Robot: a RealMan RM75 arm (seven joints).
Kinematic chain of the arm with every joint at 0, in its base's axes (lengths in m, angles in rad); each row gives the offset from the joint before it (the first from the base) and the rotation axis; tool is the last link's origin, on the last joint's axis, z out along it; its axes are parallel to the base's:
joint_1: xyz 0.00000 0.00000 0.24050 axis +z
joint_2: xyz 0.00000 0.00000 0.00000 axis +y
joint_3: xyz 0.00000 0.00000 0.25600 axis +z
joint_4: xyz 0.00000 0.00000 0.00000 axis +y
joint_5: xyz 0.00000 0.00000 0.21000 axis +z
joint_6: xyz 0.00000 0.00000 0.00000 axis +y
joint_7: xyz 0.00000 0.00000 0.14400 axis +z
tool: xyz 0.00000 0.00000 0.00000
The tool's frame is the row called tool.
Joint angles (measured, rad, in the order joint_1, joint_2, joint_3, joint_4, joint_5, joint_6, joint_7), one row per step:
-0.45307 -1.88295 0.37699 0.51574 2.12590 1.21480 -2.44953
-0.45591 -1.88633 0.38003 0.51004 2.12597 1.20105 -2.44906
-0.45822 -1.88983 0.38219 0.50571 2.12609 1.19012 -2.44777
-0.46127 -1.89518 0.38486 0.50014 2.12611 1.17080 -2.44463
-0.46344 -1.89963 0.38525 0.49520 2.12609 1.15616 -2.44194
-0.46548 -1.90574 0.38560 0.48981 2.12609 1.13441 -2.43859
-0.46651 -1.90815 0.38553 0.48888 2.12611 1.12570 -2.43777
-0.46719 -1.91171 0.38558 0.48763 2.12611 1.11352 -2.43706
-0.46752 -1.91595 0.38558 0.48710 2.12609 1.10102 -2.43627
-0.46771 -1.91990 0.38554 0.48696 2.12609 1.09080 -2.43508
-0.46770 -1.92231 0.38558 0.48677 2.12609 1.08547 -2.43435
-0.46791 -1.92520 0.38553 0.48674 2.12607 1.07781 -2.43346
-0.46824 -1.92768 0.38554 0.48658 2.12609 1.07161 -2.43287
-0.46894 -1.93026 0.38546 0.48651 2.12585 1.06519 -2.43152
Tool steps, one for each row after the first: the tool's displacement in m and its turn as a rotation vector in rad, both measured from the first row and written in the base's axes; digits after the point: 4 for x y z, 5 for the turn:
-0.0003 0.0011 -0.0027 0.00056 0.00210 0.00614
-0.0004 0.0019 -0.0051 0.00083 0.00386 0.01037
-0.0011 0.0031 -0.0083 0.00374 0.00946 0.01788
-0.0016 0.0039 -0.0109 0.00668 0.01238 0.02430
-0.0029 0.0047 -0.0141 0.01234 0.01819 0.03488
-0.0033 0.0053 -0.0150 0.01543 0.02105 0.03890
-0.0040 0.0057 -0.0163 0.01958 0.02465 0.04552
-0.0049 0.0060 -0.0178 0.02399 0.02844 0.05240
-0.0055 0.0062 -0.0191 0.02749 0.03174 0.05767
-0.0058 0.0062 -0.0201 0.02900 0.03319 0.06048
-0.0062 0.0064 -0.0210 0.03170 0.03577 0.06436
-0.0065 0.0066 -0.0219 0.03367 0.03759 0.06746
-0.0067 0.0069 -0.0228 0.03597 0.03988 0.06981

